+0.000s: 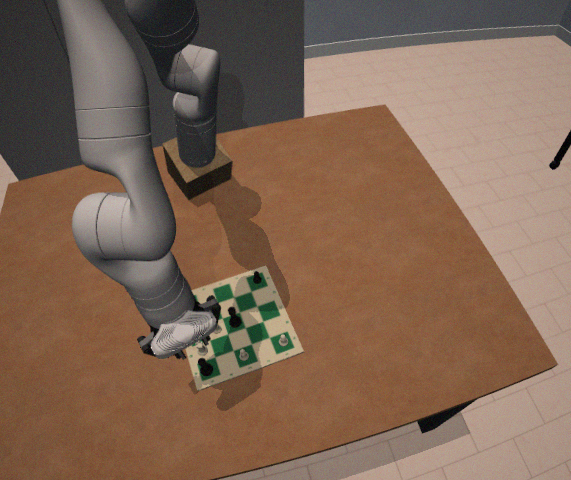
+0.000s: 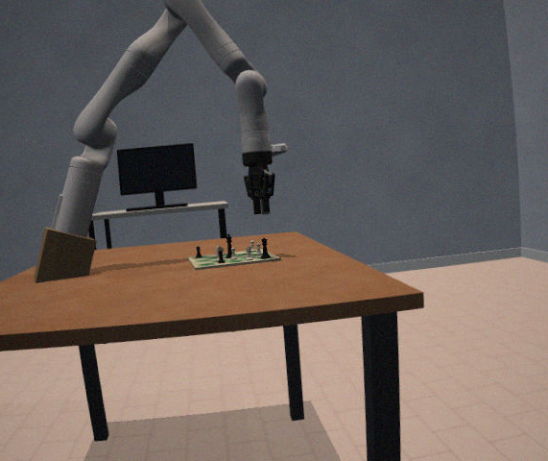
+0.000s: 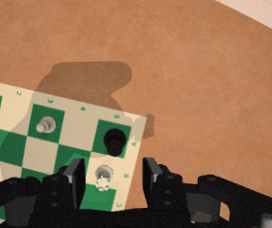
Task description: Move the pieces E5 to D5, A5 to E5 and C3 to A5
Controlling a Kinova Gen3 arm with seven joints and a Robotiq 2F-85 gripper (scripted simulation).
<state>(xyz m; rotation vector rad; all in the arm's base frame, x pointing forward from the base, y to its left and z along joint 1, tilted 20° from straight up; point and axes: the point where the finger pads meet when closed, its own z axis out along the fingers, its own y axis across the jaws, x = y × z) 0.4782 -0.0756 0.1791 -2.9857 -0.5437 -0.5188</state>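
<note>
Now: the white rook 40 mm behind my hand and 120 mm below it. Also, from my hand: tall black piece (90 mm behind, 70 mm to the left, 100 mm below); chessboard (90 mm behind, 70 mm to the left, 130 mm below).
</note>
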